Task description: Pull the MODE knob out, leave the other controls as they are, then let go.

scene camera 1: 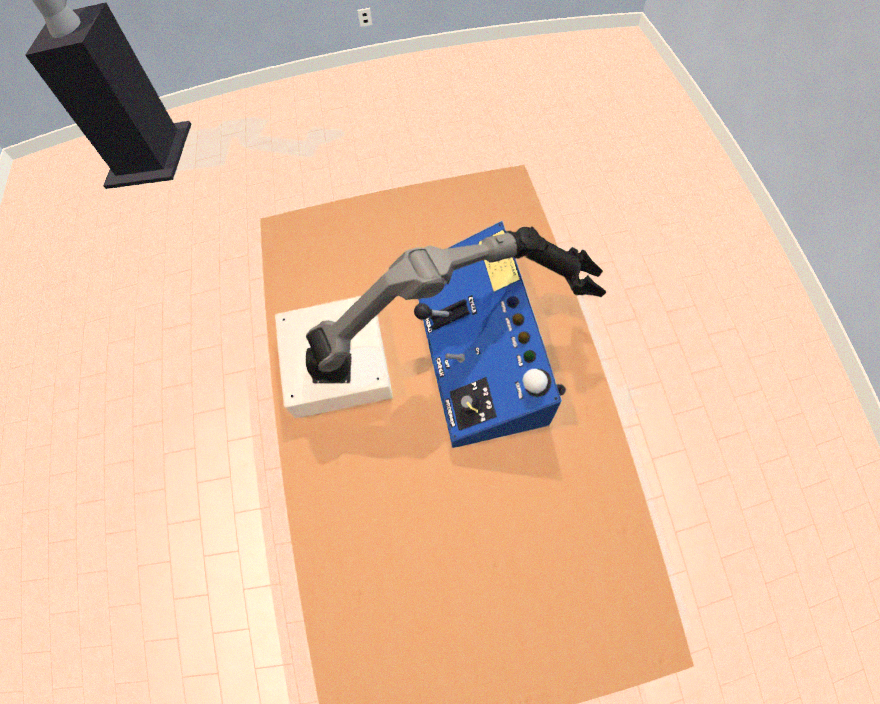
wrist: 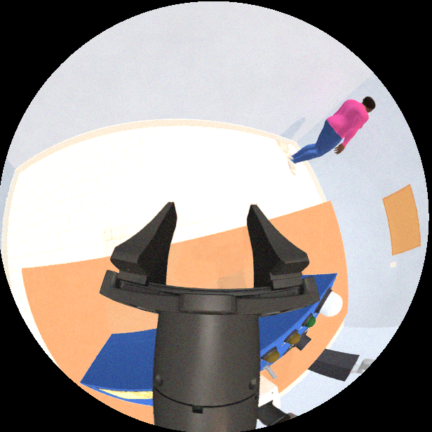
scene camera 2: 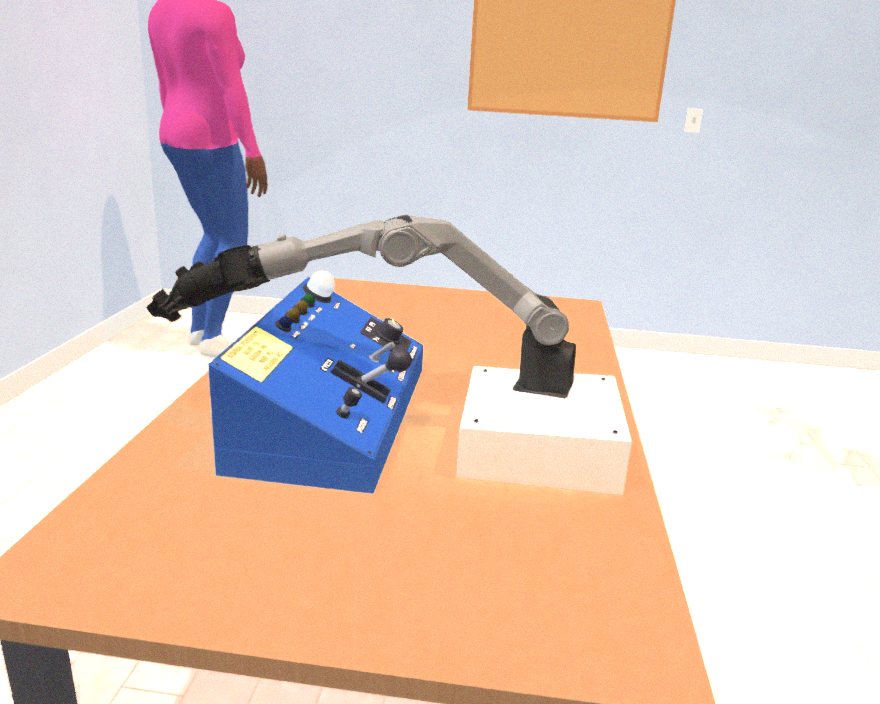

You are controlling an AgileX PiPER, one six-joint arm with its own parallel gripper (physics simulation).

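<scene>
The blue control panel [scene camera 1: 458,330] [scene camera 2: 293,425] [wrist: 120,355] stands on the table. A black knob on a short stem [scene camera 2: 352,397] sits near its lower corner in scene camera 2, beside a small label that I cannot read clearly; it may be the MODE knob. The arm covers that part in scene camera 1, and the knob does not show in the wrist view. My gripper [scene camera 1: 603,283] [scene camera 2: 162,306] [wrist: 211,210] is open and empty. It hangs in the air beyond the panel's high back edge, well away from this knob.
The panel bears a slot lever [scene camera 1: 422,311] [scene camera 2: 398,357], a toggle [scene camera 1: 455,357], a rotary selector [scene camera 1: 466,402], a white dome [scene camera 1: 535,380] [scene camera 2: 320,284] [wrist: 331,304], several small lamps and a yellow note [scene camera 2: 256,353]. The arm spans over the panel from its white base [scene camera 1: 293,381] [scene camera 2: 543,458].
</scene>
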